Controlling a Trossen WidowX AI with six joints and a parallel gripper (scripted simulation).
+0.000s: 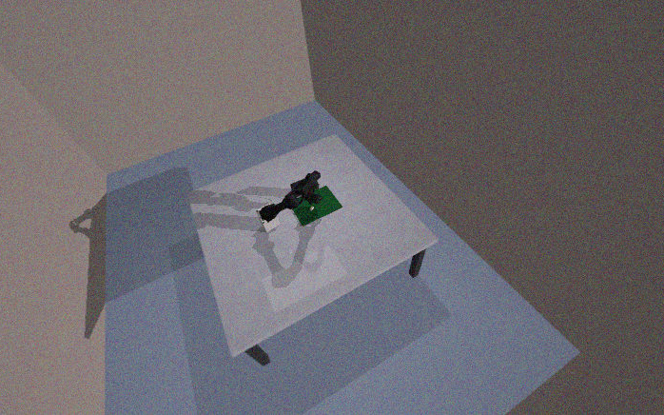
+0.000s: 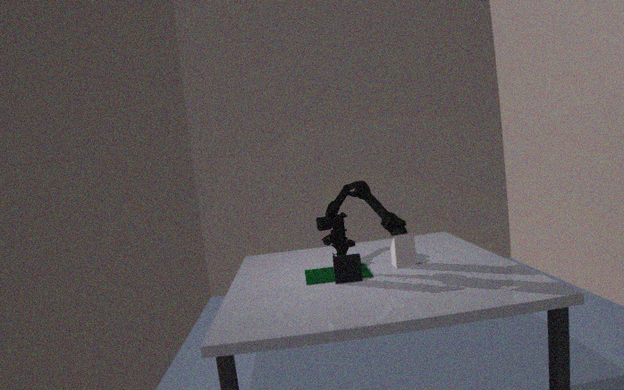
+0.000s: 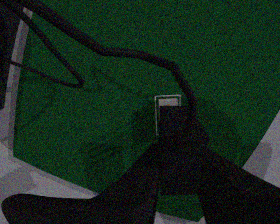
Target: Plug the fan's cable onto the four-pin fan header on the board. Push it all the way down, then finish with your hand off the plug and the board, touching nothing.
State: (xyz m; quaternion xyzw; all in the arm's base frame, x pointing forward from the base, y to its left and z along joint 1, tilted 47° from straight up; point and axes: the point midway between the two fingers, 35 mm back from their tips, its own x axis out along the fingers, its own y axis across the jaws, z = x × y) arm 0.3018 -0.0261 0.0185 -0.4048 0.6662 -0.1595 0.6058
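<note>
Now: the green board 3 cm ahead of my gripper tip, 2 cm to the left of it and 8 cm below it. From my gripper tip the other things lie so: black fan: 16 cm to the left; dark plug: 1 cm ahead, 1 cm above.
</note>
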